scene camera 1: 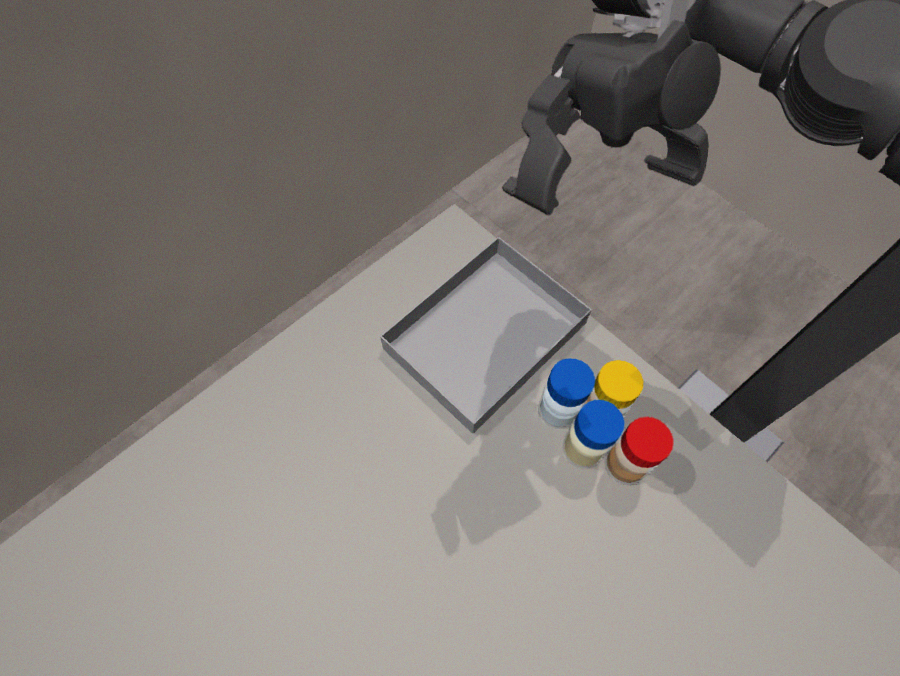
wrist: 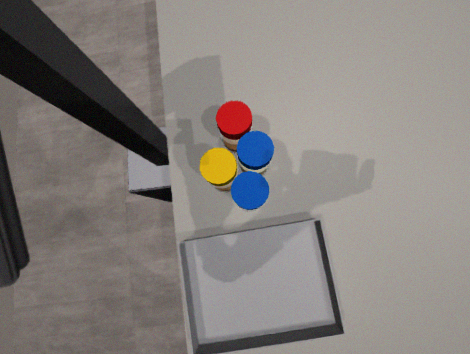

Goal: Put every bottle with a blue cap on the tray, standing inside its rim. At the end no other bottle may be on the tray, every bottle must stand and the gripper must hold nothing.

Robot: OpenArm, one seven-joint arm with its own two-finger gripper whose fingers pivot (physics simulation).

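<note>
A blue-capped bottle with a clear, pale body (scene camera 1: 571,382) (wrist: 250,190) stands nearest the tray. A second blue-capped bottle with a pale yellow body (scene camera 1: 598,427) (wrist: 255,149) stands close beside it. The grey rimmed tray (scene camera 1: 451,342) (wrist: 280,305) holds no bottle. A yellow-capped bottle (scene camera 1: 619,383) (wrist: 218,166) and a red-capped bottle with a brownish body (scene camera 1: 646,442) (wrist: 234,119) stand tightly with the blue-capped ones. My gripper (scene camera 1: 602,187) is open and empty, high above the table; part of one finger shows at the left edge of the wrist view.
The bottles stand on the pale table (scene camera 1: 291,509) (wrist: 400,100), between the tray and the robot's dark post (scene camera 1: 814,349) (wrist: 90,90), near the table edge. The post rises from a light base (scene camera 1: 702,389) (wrist: 147,172) beside that edge. The arm casts shadows over the tray and table.
</note>
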